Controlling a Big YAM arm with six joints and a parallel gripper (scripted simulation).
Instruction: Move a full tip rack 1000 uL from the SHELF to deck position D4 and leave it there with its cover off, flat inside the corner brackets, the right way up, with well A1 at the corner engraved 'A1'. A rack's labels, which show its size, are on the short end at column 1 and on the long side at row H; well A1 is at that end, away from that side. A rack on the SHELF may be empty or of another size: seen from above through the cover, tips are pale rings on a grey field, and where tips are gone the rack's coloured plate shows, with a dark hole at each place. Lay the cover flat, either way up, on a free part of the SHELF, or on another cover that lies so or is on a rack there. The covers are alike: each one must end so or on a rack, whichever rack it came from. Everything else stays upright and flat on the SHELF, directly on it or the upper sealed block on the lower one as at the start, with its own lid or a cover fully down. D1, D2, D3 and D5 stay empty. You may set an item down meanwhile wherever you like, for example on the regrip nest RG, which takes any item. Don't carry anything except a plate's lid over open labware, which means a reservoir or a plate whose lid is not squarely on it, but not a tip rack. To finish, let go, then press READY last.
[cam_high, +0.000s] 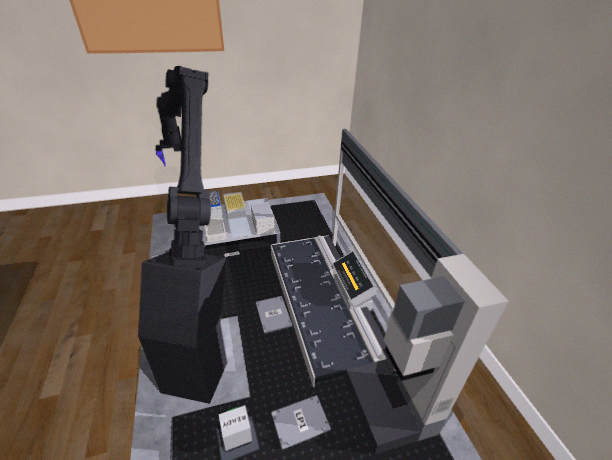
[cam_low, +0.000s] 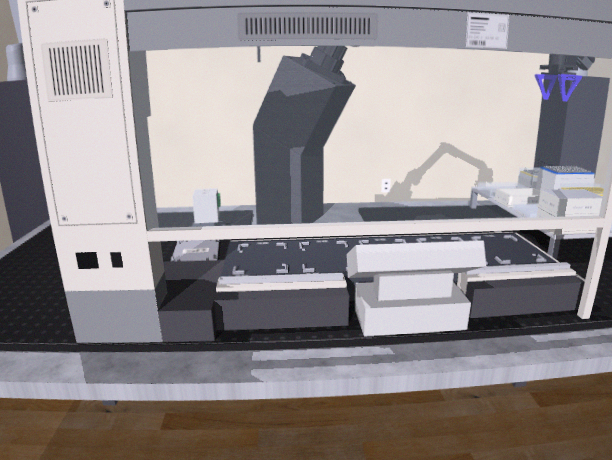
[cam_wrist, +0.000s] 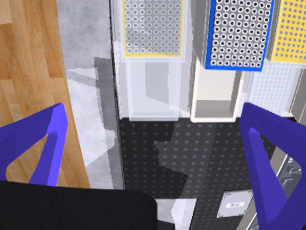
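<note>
My gripper is now 22 cm above the tip rack, 11 cm short of it and 1 cm to the left of it. Also, from my hand: stacked block: 32 cm ahead, 23 cm below, 14 cm to the right; shelf: 29 cm below, 16 cm ahead, 7 cm to the right; white tray: 28 cm below, 14 cm to the right, 11 cm ahead.
</note>
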